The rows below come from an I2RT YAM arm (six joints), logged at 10 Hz.
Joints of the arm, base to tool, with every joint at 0 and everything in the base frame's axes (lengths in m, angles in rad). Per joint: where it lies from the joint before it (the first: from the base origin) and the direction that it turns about. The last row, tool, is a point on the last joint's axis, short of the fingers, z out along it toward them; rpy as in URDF.
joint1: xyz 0 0 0.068 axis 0 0 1
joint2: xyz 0.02 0.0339 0.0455 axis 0 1 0
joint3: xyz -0.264 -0.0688 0 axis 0 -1 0
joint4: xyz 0.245 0.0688 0.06 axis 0 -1 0
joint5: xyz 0.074 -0.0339 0.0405 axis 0 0 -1
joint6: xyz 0.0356 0 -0.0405 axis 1 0 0
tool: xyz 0 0 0 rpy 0 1.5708 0
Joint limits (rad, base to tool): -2.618..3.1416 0..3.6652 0..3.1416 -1.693..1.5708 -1.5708..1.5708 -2.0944..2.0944
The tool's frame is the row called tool.
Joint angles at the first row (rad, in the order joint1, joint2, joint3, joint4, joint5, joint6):
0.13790 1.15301 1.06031 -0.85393 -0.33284 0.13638
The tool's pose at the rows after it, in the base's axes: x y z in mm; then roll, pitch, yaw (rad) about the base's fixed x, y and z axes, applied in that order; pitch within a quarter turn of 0, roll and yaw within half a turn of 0:
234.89 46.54 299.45 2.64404 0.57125 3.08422
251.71 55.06 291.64 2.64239 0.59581 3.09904
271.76 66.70 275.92 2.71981 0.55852 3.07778
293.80 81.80 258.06 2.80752 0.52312 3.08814
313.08 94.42 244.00 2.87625 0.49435 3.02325
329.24 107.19 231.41 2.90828 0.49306 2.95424
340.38 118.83 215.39 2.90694 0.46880 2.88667
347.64 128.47 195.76 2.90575 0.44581 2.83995
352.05 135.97 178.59 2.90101 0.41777 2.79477
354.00 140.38 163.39 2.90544 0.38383 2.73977
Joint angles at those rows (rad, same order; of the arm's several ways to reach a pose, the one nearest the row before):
0.13983 1.19686 1.05803 -0.78413 -0.38433 0.17874
0.16460 1.25678 1.05917 -0.69905 -0.37595 0.18406
0.20694 1.35288 1.07936 -0.65785 -0.26837 0.23746
0.25158 1.47001 1.12060 -0.63078 -0.17186 0.26722
0.28629 1.57262 1.17207 -0.61742 -0.06085 0.35457
0.31680 1.65731 1.21290 -0.58538 0.02002 0.43964
0.34125 1.73132 1.23656 -0.55831 0.05436 0.52549
0.36107 1.79581 1.23810 -0.51747 0.07381 0.59033
0.37632 1.84883 1.23846 -0.48847 0.08221 0.65213
0.38624 1.89230 1.23806 -0.47816 0.09327 0.72118

